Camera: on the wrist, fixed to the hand. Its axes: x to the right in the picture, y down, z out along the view.
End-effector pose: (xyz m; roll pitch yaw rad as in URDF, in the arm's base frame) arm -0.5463 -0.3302 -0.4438 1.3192 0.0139 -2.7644
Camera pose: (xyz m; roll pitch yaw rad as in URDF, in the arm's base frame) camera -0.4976 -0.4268 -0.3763 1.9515 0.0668 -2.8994
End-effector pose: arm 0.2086 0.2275 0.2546 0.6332 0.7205 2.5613
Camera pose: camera 0.1550 0.1119 0.2495 1.1581 0.6684 2.3853
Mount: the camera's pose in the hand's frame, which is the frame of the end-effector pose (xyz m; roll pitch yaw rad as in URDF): -0.0106 0.0921 -0.0876 0.6428 -0.1171 -0.0854
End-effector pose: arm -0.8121 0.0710 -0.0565 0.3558 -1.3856 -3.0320
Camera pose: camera -0.8463 -0.0503 -0.0761 1.8416 -1.4115 2.3920
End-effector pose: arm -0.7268 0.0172 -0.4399 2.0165 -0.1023 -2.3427
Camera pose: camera -0.6826 0.0062 -0.3207 2.6570 0.0251 -2.4117
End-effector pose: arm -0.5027 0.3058 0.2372 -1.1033 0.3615 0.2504
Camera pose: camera -0.5449 0.2571 0.1271 -0.4456 0.2321 0.3184
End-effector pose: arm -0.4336 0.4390 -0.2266 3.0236 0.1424 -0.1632
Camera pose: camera -0.4434 0.3584 -0.1283 -2.6069 0.2684 -0.0902
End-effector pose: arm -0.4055 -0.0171 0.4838 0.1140 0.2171 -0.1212
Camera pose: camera -0.4199 0.0869 0.4113 0.7358 0.1094 -0.2194
